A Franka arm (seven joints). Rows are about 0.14 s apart.
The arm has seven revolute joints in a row. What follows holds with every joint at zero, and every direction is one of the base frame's.
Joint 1 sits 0.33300 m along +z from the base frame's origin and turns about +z.
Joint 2 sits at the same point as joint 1 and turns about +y.
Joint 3 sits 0.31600 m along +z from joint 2 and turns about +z.
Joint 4 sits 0.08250 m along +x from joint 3 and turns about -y.
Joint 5 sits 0.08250 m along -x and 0.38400 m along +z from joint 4 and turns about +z.
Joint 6 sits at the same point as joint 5 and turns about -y.
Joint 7 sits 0.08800 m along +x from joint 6 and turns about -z.
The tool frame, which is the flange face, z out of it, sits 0.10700 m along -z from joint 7; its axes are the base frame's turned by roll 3.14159, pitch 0.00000 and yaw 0.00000 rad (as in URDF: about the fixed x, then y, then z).
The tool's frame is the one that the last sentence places.
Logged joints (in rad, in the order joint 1, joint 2, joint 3, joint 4, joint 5, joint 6, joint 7), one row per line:
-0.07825 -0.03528 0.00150 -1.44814 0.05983 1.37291 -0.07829
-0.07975 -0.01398 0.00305 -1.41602 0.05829 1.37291 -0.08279
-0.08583 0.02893 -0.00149 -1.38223 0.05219 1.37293 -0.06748
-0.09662 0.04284 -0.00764 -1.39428 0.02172 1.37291 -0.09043
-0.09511 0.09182 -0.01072 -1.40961 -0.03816 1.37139 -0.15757
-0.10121 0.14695 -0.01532 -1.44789 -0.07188 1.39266 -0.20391
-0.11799 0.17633 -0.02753 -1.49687 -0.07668 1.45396 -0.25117
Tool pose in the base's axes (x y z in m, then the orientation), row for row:
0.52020 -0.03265 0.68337 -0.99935 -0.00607 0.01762 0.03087
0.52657 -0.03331 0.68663 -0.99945 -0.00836 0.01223 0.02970
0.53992 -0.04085 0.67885 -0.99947 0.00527 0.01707 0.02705
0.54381 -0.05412 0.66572 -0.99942 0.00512 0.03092 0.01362
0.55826 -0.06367 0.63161 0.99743 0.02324 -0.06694 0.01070
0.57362 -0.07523 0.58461 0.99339 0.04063 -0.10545 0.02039
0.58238 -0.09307 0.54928 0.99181 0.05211 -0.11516 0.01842
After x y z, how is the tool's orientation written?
As a quaternion, x y z w.
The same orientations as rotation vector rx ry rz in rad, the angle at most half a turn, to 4 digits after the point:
-3.0793 -0.0187 0.0543
-3.0818 -0.0258 0.0377
-3.0870 0.0163 0.0527
-3.1128 0.0159 0.0963
3.1123 0.0725 -0.2089
3.0809 0.1260 -0.3270
3.0798 0.1618 -0.3576

